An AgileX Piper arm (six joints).
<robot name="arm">
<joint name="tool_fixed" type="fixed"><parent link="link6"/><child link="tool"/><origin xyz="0 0 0"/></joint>
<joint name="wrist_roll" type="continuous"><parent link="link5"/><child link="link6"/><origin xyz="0 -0.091 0" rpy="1.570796 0 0"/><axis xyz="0 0 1"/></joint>
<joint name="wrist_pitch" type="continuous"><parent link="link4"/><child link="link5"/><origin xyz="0 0 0" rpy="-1.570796 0 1.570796"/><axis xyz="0 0 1"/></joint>
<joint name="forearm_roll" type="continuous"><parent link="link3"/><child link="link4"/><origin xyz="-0.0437 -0.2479 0" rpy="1.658 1.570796 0"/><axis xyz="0 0 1"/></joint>
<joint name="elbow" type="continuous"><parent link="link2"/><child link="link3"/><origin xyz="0.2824 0.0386 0" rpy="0 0 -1.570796"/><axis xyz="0 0 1"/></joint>
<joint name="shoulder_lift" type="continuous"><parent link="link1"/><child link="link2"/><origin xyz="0 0 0" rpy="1.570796 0 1.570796"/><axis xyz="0 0 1"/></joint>
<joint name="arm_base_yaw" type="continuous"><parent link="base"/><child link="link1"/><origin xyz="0 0 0.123" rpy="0 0 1.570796"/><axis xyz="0 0 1"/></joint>
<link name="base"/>
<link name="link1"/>
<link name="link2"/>
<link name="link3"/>
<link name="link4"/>
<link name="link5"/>
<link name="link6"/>
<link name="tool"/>
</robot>
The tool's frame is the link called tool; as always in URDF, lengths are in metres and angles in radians. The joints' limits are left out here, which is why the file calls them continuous.
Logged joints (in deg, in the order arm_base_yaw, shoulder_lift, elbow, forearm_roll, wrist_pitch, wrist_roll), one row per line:
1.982, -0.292, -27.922, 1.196, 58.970, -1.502
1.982, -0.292, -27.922, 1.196, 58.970, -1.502
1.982, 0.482, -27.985, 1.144, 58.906, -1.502
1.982, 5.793, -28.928, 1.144, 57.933, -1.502
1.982, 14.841, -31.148, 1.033, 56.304, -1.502
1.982, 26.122, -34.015, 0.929, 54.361, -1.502
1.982, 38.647, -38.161, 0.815, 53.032, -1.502
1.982, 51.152, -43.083, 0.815, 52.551, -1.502
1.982, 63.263, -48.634, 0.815, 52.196, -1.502
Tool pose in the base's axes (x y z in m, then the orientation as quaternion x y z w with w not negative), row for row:
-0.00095, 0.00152, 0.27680, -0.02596, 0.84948, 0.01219, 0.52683
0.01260, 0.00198, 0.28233, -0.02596, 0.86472, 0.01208, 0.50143
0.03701, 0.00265, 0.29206, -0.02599, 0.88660, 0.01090, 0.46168
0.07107, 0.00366, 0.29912, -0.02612, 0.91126, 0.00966, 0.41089
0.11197, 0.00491, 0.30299, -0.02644, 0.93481, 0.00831, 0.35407
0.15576, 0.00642, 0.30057, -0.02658, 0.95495, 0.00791, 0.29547
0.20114, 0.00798, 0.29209, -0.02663, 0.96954, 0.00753, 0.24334
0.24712, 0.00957, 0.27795, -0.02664, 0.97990, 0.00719, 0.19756
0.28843, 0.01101, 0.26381, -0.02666, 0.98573, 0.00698, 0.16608
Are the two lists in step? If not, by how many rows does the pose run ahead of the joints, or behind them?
The pose runs 2 rows ahead of the joints: the pose in row i belongs to the joints in row i + 2.
